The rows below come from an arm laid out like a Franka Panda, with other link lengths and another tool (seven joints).
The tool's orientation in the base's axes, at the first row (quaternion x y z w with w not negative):
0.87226, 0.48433, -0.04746, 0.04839
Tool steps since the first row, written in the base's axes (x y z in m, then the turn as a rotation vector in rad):
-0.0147, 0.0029, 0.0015, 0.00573, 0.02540, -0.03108
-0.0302, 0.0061, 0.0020, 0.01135, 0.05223, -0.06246
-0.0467, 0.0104, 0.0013, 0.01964, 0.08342, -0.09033
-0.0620, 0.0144, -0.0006, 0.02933, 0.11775, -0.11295
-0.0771, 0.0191, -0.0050, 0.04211, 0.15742, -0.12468
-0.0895, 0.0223, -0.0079, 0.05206, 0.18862, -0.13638
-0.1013, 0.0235, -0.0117, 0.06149, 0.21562, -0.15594
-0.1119, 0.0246, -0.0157, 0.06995, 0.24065, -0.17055
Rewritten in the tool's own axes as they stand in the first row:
-0.0055, -0.0140, -0.0013, 0.02839, -0.00969, 0.02728
-0.0110, -0.0288, -0.0017, 0.05796, -0.02024, 0.05467
-0.0160, -0.0451, -0.0010, 0.09215, -0.03068, 0.07792
-0.0205, -0.0603, 0.0009, 0.12903, -0.04138, 0.09551
-0.0239, -0.0757, 0.0052, 0.17062, -0.05185, 0.10150
-0.0273, -0.0881, 0.0081, 0.20359, -0.06026, 0.10866
-0.0321, -0.0989, 0.0122, 0.23378, -0.06721, 0.12418
-0.0362, -0.1086, 0.0164, 0.26116, -0.07376, 0.13509

